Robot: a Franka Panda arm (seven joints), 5 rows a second.
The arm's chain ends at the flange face. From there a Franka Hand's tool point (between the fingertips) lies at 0.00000 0.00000 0.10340 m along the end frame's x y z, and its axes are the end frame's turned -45 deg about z.
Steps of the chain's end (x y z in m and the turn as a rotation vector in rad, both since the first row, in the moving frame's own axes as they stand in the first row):
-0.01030, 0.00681, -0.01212, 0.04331, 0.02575, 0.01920
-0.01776, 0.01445, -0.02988, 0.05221, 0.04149, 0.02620
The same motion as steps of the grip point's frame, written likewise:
-0.00704, -0.00370, -0.01225, 0.01242, 0.04883, 0.01920
-0.01592, -0.00303, -0.03011, 0.00758, 0.06626, 0.02620

